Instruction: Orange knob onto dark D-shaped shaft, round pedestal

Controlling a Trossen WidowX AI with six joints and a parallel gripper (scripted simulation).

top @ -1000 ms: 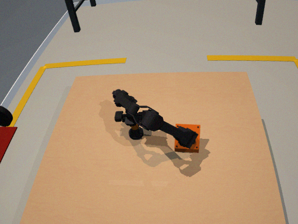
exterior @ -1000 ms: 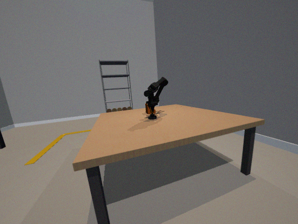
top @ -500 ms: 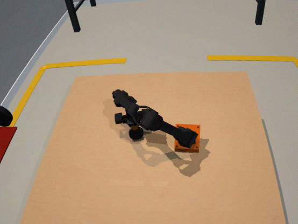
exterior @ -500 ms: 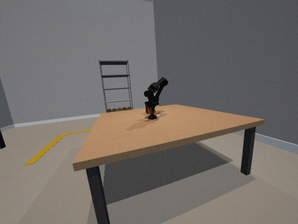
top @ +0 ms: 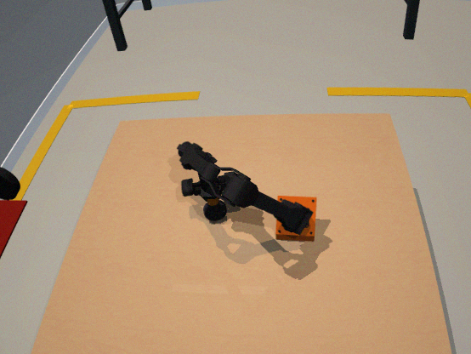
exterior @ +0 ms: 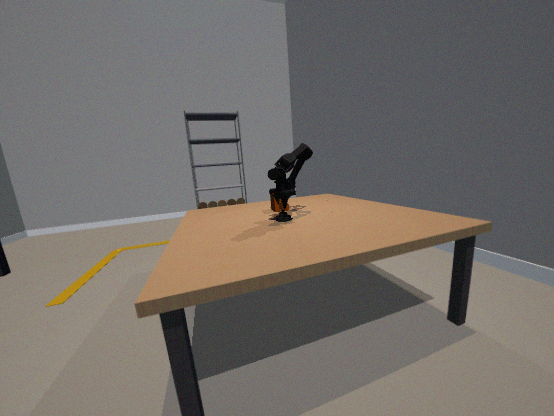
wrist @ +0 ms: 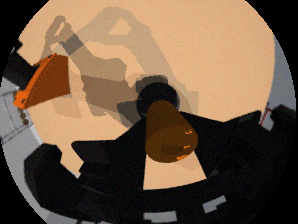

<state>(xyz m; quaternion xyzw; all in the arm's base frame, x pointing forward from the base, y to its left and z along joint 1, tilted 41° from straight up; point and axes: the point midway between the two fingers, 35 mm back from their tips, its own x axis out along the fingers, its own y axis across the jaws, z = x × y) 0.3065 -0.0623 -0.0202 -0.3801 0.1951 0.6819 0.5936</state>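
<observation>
The orange knob lies 20 mm above my gripper tip. Also, from my gripper tip: pedestal: 40 mm below.
</observation>
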